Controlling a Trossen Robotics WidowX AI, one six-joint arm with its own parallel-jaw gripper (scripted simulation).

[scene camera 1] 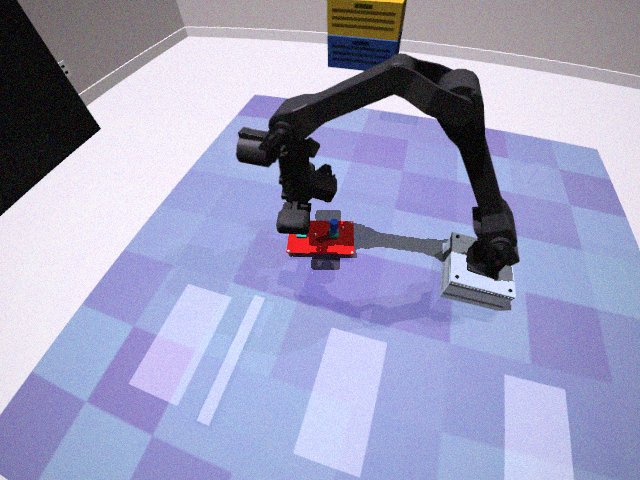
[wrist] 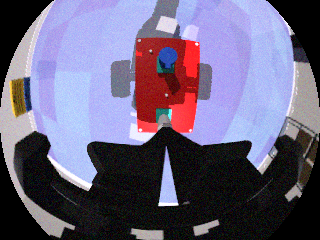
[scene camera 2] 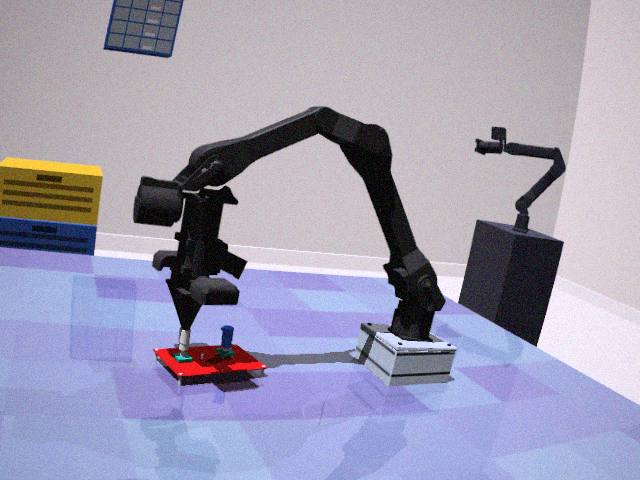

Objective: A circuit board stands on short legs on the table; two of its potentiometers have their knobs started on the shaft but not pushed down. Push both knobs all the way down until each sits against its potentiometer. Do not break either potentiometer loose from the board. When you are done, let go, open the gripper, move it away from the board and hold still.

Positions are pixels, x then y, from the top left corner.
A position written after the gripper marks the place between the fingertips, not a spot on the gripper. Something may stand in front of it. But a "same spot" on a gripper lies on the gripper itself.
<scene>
gripper: scene camera 1; wrist; scene camera 2 185, 329
same spot on gripper: (scene camera 1: 304, 205) = (wrist: 260, 191)
</scene>
